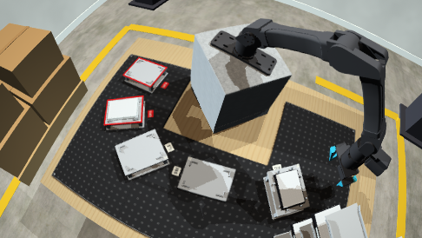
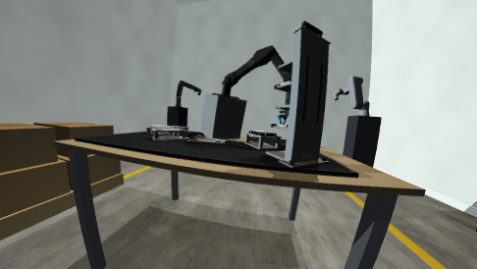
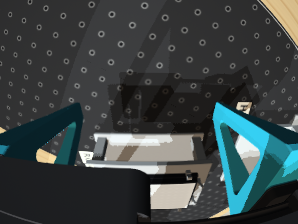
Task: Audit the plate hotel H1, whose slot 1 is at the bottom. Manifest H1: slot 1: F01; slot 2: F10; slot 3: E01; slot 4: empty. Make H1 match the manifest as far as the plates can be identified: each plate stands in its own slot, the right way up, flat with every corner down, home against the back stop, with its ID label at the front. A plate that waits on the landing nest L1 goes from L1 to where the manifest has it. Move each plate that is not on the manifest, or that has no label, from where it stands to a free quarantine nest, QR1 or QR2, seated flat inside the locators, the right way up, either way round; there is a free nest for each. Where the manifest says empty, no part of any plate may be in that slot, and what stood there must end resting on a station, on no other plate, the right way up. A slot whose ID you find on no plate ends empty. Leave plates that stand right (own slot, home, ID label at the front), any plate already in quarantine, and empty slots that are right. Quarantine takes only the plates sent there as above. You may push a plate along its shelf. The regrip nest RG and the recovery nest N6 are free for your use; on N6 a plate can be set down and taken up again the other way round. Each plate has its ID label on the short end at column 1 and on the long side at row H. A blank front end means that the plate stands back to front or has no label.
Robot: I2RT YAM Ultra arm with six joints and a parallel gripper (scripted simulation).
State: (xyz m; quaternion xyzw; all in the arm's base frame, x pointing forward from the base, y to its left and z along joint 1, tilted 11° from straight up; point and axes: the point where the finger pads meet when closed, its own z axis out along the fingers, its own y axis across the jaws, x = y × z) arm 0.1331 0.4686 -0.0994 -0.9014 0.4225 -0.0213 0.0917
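Now: the grey regrip nest 130 mm to the right of my hand, 110 mm ahead of it and 50 mm below it. Round my hand: plate hotel H1: 320 mm ahead, 100 mm above, 40 mm to the left; H1 tag: 150 mm ahead, 110 mm below, 30 mm to the left; RG tag: 200 mm to the right, 110 mm below, 30 mm ahead.
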